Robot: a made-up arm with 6 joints.
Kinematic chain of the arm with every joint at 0, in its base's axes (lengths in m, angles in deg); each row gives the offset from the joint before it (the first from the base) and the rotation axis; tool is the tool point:
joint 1: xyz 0 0 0.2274 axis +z
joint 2: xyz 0 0 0 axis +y
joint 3: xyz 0 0 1.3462 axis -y
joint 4: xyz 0 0 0 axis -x
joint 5: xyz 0.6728 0 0 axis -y
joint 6: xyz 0 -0.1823 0 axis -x
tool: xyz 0 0 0
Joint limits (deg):
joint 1: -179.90..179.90
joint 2: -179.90..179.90
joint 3: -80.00..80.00
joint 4: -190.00..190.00
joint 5: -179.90..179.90
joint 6: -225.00..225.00
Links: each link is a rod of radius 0.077 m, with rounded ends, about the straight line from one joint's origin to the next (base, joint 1, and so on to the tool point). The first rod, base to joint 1, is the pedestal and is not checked.
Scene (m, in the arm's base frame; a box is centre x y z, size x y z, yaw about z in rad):
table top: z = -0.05
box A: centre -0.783 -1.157 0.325 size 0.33 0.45 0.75 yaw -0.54
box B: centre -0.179 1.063 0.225 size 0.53 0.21 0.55 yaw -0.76
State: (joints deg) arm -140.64 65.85 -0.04 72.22 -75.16 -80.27
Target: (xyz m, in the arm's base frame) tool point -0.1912 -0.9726 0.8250
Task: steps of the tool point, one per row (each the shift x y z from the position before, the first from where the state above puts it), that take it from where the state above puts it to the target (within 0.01 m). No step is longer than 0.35 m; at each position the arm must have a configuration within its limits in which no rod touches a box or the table.
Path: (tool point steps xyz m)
1: 0.0963 0.0381 0.3147
2: 0.1408 0.0820 0.2787
3: 0.1753 0.1211 0.2298
4: 0.1984 0.1537 0.1718
5: 0.2096 0.1774 0.1075
6: 0.2087 0.1906 0.0403
7: -0.0785 -0.2636 -0.1368
8: 0.0384 -0.2576 -0.1883
9: 0.1399 -0.2035 -0.2278

